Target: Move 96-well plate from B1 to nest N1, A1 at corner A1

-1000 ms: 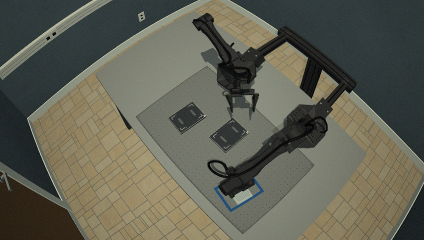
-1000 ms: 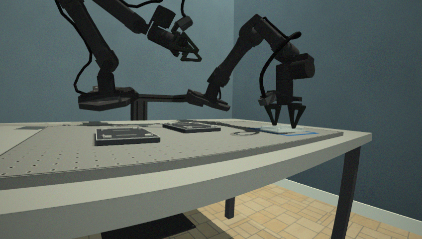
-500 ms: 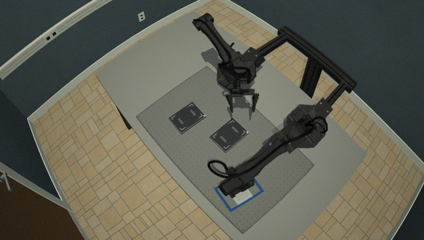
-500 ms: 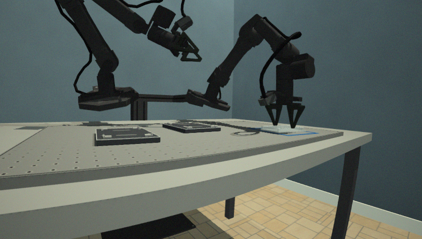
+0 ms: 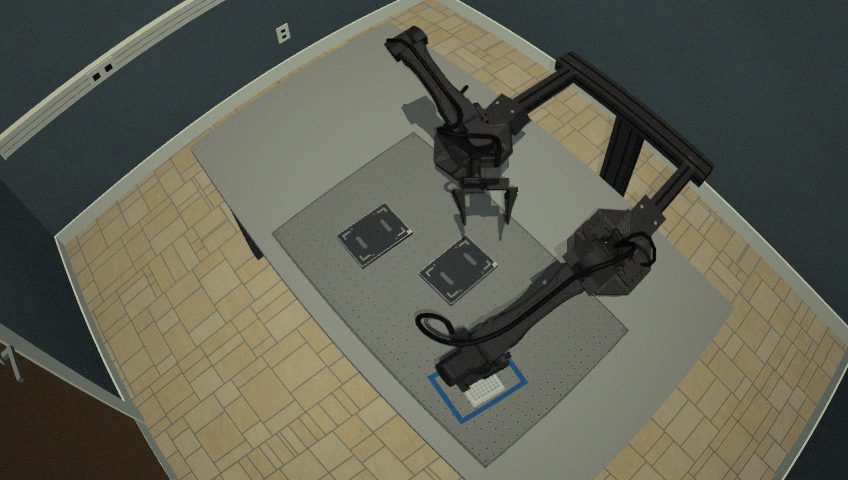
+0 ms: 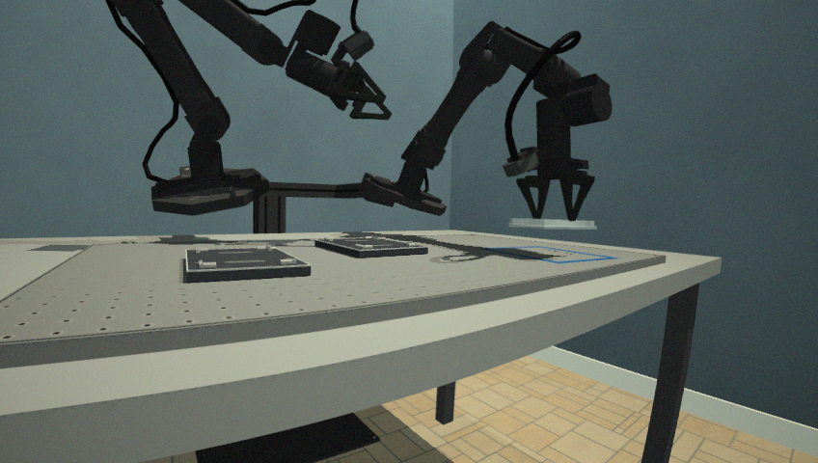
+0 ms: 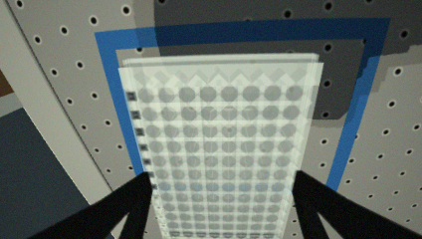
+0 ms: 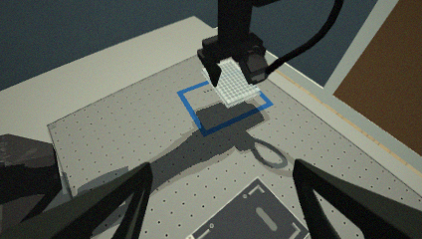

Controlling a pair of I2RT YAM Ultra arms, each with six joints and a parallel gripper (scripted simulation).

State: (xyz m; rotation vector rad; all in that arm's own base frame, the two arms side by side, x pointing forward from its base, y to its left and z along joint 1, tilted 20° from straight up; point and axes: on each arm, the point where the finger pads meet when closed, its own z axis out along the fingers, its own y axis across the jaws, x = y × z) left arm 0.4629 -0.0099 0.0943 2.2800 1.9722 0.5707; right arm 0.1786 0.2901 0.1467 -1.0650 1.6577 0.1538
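Right now my left hand is 270 mm past the A1 label, 180 mm to the left of it and 50 mm above it. The rest, counted from my left hand: 96-well plate (10 mm below).
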